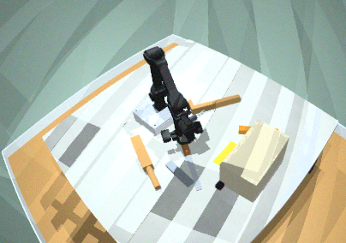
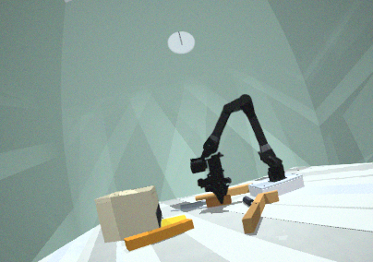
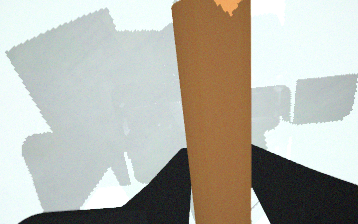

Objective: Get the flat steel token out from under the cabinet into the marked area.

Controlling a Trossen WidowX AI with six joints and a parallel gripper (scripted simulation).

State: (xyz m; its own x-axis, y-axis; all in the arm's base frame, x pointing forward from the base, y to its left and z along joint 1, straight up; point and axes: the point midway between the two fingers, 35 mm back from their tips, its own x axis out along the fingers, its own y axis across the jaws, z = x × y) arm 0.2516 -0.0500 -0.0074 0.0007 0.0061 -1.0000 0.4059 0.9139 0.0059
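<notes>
Right now my gripper tip is 12 cm short of the grey flat bar and 12 cm to the left of it. Round my gripper tip: orange paddle 1 cm behind, 21 cm to the right, 1 cm above; orange bar 21 cm ahead, 32 cm to the left.
</notes>
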